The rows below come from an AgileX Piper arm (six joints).
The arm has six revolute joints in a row. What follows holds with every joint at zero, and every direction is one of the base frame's.
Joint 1 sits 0.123 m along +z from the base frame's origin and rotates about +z.
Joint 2 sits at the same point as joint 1 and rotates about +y.
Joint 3 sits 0.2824 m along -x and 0.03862 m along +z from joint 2 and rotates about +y.
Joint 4 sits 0.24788 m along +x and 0.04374 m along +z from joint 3 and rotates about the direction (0.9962, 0, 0.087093).
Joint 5 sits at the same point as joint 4 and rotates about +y.
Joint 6 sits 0.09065 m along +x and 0.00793 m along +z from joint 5 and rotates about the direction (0.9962, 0, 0.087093).
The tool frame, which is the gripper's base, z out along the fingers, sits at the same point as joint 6; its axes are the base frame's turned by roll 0, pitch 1.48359 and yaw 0 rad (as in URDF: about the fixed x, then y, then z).
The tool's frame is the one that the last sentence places.
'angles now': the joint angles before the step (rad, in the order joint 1, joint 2, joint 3, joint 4, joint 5, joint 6). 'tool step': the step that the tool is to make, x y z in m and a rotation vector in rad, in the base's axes. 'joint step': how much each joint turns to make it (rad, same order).
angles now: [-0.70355 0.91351 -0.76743 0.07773 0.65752 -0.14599]
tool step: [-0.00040 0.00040 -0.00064 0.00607 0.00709 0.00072]
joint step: [-0.00005 -0.00001 0.00001 0.00005 0.00936 -0.00007]
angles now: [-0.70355 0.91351 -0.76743 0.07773 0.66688 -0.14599]
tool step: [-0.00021 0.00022 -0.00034 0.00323 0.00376 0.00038]
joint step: [0.00004 -0.00001 0.00002 -0.00004 0.00496 0.00007]
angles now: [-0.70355 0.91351 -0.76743 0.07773 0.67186 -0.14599]
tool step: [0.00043 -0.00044 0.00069 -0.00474 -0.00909 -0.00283]
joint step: [-0.00001 -0.00001 0.00001 0.00002 -0.01017 0.00307]
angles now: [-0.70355 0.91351 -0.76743 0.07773 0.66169 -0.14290]
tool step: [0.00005 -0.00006 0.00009 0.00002 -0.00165 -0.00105]
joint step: [-0.00006 -0.00001 0.00000 0.00008 -0.00131 0.00135]
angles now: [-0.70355 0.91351 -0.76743 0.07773 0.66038 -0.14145]
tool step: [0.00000 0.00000 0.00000 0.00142 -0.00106 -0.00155]
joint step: [0.00000 0.00000 0.00000 -0.00001 0.00000 0.00237]
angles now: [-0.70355 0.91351 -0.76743 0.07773 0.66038 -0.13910]
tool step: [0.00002 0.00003 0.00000 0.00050 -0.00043 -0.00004]
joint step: [-0.00001 -0.00002 0.00002 0.00067 -0.00001 -0.00001]
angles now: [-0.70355 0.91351 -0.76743 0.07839 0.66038 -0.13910]
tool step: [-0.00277 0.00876 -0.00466 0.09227 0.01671 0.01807]
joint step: [-0.00001 -0.01265 0.00651 0.07299 0.08050 -0.01896]
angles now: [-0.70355 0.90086 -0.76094 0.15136 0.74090 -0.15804]
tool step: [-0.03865 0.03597 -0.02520 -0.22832 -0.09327 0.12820]
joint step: [0.00007 -0.28590 0.23984 0.08003 -0.14695 -0.25081]
